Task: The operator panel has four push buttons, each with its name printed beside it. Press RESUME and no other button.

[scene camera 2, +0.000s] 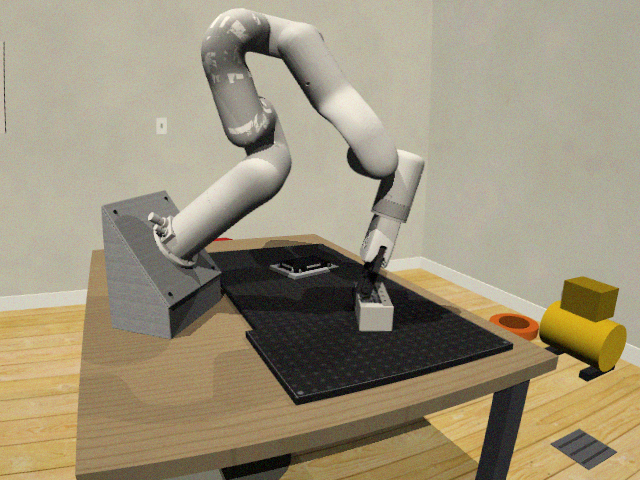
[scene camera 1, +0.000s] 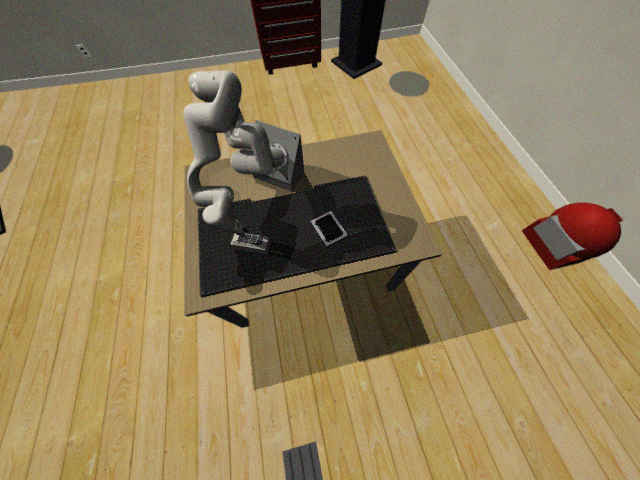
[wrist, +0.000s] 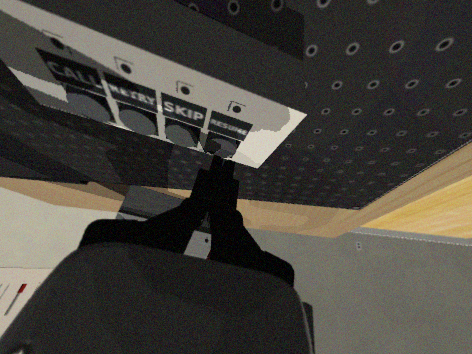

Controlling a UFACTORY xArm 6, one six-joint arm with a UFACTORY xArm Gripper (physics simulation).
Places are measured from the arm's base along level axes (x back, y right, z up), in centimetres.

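Pixels of known places: gripper, fingertip midpoint: (scene camera 2: pixel 362 294) (wrist: pixel 219 170); arm's base, origin of the base link: (scene camera 2: pixel 174 244) (scene camera 1: pixel 276 156).
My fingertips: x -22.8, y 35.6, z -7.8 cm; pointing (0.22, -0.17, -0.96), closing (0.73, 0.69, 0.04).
Ahead of a thing's pixels: the offset from my fingertips to its middle. Level surfaces: height alone.
The operator panel @[dx -5.5, dy -1.3, dz -4.1 cm] (scene camera 1: pixel 259 246) (scene camera 2: pixel 375 316) (wrist: pixel 272 142) is a light box on the black board. In the wrist view its labels read CALL, RETRY, SKIP and RESUME, each beside a round grey button. The RESUME button @[dx -1.0, dy +0.5, dz -1.7 cm] (wrist: pixel 226 145) is the one at the panel's right end in that view, next to the SKIP button @[dx -3.2, dy -1.6, dz -1.7 cm] (wrist: pixel 181 135), the RETRY button @[dx -5.4, dy -3.6, dz -1.7 cm] (wrist: pixel 137 121) and the CALL button @[dx -7.5, dy -5.7, dz -1.7 cm] (wrist: pixel 90 106). My gripper (scene camera 2: pixel 366 293) (wrist: pixel 219 170) is shut and empty. Its fingertips are at the edge of the RESUME button, partly overlapping it in the wrist view. Whether they touch or push it down I cannot tell.
The black perforated board @[dz -6.8 cm] (scene camera 1: pixel 222 279) (scene camera 2: pixel 330 361) lies on the wooden table @[dz -8.1 cm] (scene camera 1: pixel 193 304) (scene camera 2: pixel 155 413). A light frame with a dark inside (scene camera 1: pixel 338 238) (scene camera 2: pixel 297 275) lies on the board, apart from the panel. The arm's grey slanted base block (scene camera 2: pixel 136 289) stands at the table's edge.
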